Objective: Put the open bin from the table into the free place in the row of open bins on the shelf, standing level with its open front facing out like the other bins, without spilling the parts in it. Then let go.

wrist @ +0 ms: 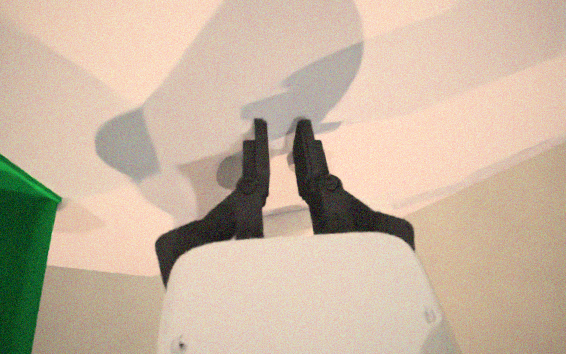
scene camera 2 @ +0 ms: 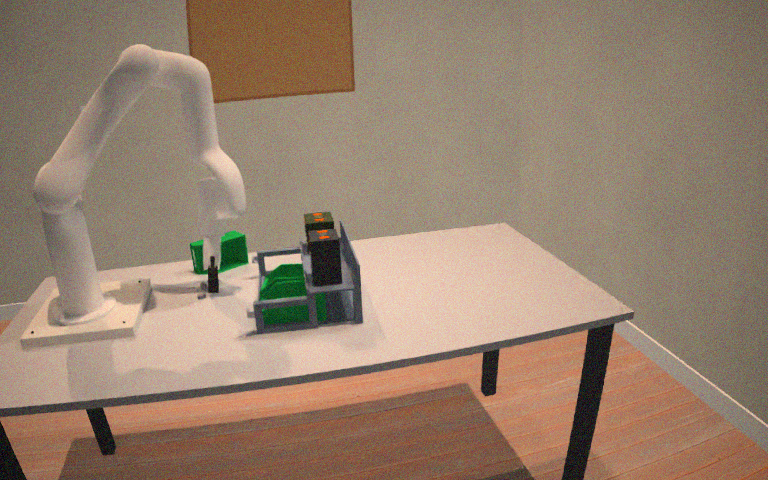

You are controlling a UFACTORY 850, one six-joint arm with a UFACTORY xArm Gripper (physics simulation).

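Observation:
The open green bin [scene camera 2: 232,251] stands on the table behind my gripper; part of it shows at the left edge of the wrist view [wrist: 22,250]. The parts in it do not show. My gripper [scene camera 2: 212,288] [wrist: 280,135] points down low over the table, to the front of the bin and apart from it. It is open by a narrow gap, with nothing between its fingers. The grey shelf [scene camera 2: 259,318] stands to the right, with green bins [scene camera 2: 286,283] inside. Its free place cannot be made out.
Two dark boxes [scene camera 2: 326,260] [scene camera 2: 318,219] with orange marks stand on top of the shelf. A small grey round piece [wrist: 230,170] lies on the table [scene camera 2: 453,283] near the fingers; another is partly hidden by the right finger. The robot's base plate [scene camera 2: 121,316] is at the left.

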